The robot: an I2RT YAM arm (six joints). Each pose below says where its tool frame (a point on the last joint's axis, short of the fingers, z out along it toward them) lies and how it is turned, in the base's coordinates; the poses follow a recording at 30 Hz.
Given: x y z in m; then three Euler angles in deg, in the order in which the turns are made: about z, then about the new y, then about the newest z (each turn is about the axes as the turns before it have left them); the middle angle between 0 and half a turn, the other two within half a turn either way.
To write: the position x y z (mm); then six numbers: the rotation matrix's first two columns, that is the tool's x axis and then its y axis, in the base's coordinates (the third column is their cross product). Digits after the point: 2 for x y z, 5 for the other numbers.
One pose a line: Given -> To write
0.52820 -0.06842 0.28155 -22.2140 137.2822 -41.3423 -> 528.20 -68.42 281.55 -0.76039 -0.40299 -0.50932 -0.16545 0.87853 -0.44811
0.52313 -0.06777 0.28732 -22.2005 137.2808 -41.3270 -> 523.13 -67.77 287.32 -0.76033 -0.40294 -0.50945 -0.16544 0.87860 -0.44799
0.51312 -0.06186 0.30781 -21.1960 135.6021 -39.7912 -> 513.12 -61.86 307.81 -0.74326 -0.39820 -0.53759 -0.14852 0.88173 -0.44776
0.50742 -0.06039 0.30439 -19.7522 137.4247 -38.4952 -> 507.42 -60.39 304.39 -0.75279 -0.39105 -0.52952 -0.16689 0.89152 -0.42112
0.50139 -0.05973 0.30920 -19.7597 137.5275 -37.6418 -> 501.39 -59.73 309.20 -0.75615 -0.37730 -0.53468 -0.15624 0.89751 -0.41238
